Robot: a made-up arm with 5 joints. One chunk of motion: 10 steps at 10 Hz.
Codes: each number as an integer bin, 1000 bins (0 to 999) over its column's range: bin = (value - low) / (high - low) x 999, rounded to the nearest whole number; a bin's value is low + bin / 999 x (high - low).
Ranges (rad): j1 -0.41..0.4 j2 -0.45..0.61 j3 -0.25..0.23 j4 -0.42..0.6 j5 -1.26..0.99
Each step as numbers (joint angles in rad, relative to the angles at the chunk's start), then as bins.
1 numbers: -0.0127 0.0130 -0.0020 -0.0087 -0.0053
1 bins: 490 436 516 403 557
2 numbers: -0.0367 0.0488 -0.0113 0.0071 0.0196
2 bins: 460 470 497 418 568
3 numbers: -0.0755 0.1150 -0.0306 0.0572 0.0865
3 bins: 413 532 457 467 598
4 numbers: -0.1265 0.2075 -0.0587 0.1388 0.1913
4 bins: 350 620 398 547 644
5 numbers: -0.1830 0.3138 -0.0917 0.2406 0.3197
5 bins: 280 720 329 647 701
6 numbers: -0.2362 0.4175 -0.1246 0.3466 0.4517
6 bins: 214 818 261 751 760
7 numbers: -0.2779 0.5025 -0.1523 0.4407 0.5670
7 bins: 163 898 203 843 811
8 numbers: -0.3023 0.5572 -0.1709 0.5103 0.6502
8 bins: 133 949 165 911 848
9 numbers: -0.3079 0.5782 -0.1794 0.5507 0.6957
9 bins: 126 969 147 951 868
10 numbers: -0.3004 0.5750 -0.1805 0.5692 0.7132
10 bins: 135 966 145 969 876
